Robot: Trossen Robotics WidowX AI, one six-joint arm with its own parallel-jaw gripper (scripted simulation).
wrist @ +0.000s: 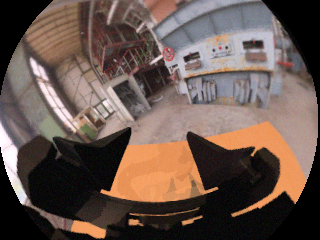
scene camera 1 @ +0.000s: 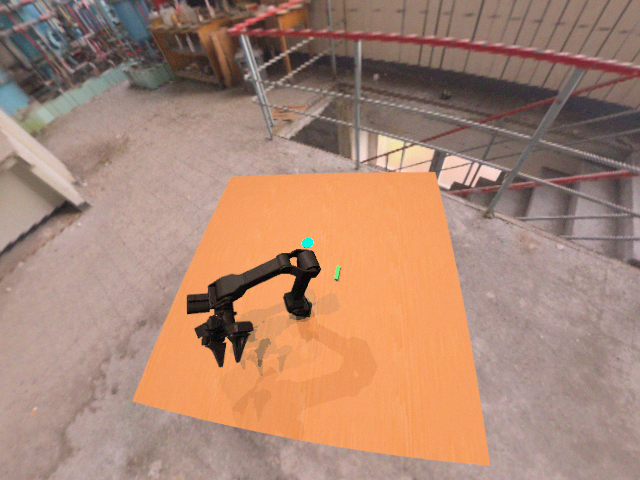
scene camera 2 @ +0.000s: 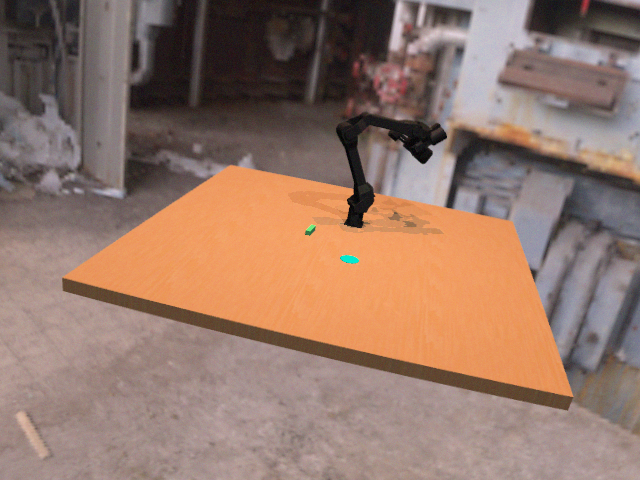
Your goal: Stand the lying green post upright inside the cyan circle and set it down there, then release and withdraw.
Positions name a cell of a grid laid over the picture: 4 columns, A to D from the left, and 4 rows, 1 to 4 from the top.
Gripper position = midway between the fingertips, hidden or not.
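Note:
I'm holding nothing with my gripper (scene camera 1: B4), it's open, and you'd find the gripper (wrist: C3) in the wrist view too.

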